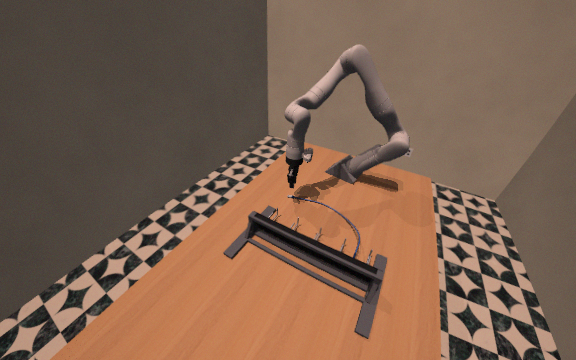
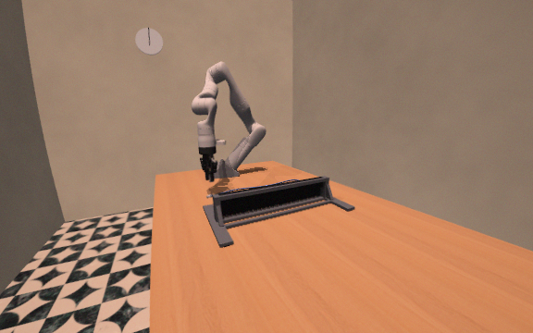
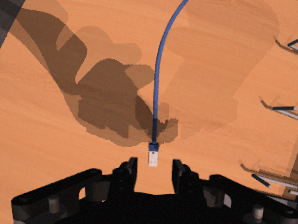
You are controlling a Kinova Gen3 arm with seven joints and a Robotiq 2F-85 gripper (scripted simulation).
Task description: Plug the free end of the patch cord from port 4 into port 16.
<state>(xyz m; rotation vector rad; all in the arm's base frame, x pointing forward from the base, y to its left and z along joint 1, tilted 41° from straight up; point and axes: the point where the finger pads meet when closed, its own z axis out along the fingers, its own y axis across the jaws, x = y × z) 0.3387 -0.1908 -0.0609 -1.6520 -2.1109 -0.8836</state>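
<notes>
The patch cord plug is 10 mm to the right of my hand and 90 mm below it.
</notes>
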